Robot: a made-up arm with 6 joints.
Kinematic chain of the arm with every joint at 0, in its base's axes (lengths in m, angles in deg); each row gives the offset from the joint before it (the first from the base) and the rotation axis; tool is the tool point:
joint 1: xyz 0 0 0.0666 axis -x
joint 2: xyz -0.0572 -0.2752 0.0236 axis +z
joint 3: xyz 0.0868 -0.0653 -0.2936 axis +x
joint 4: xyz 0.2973 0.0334 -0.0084 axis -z
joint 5: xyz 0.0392 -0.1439 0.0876 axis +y
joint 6: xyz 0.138 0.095 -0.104 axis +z
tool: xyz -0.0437 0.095 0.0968
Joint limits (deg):
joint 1: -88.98..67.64
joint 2: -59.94..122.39
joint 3: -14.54..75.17
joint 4: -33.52..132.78
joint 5: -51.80..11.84
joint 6: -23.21..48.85
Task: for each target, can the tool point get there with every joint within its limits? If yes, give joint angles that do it. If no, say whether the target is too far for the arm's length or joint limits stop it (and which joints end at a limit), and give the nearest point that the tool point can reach.
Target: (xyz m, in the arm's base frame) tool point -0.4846 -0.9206 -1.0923
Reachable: no: too far | nearest point -0.0483 -0.5376 -0.6101 | short by 0.755 m
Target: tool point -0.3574 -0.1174 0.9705
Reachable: no: joint limits stop it (at a limit: joint 1, joint 2, joint 3, joint 4, joint 5, joint 6) | nearest point -0.0011 -0.3668 0.7535 | short by 0.486 m
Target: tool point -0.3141 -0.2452 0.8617
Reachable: no: joint limits stop it (at a limit: joint 1, joint 2, joint 5, joint 6) | nearest point -0.0708 -0.3988 0.6698 | short by 0.346 m
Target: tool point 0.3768 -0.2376 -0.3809
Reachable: yes | joints -42.68 -14.08 9.09 38.91 -32.00 23.45
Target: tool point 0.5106 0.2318 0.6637
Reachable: no: joint limits stop it (at a limit: joint 1, joint 3, joint 6) | nearest point 0.2625 0.2246 0.2809 | short by 0.456 m
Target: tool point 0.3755 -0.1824 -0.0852
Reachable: yes | joints 31.06 39.76 42.53 35.11 -2.62 34.30
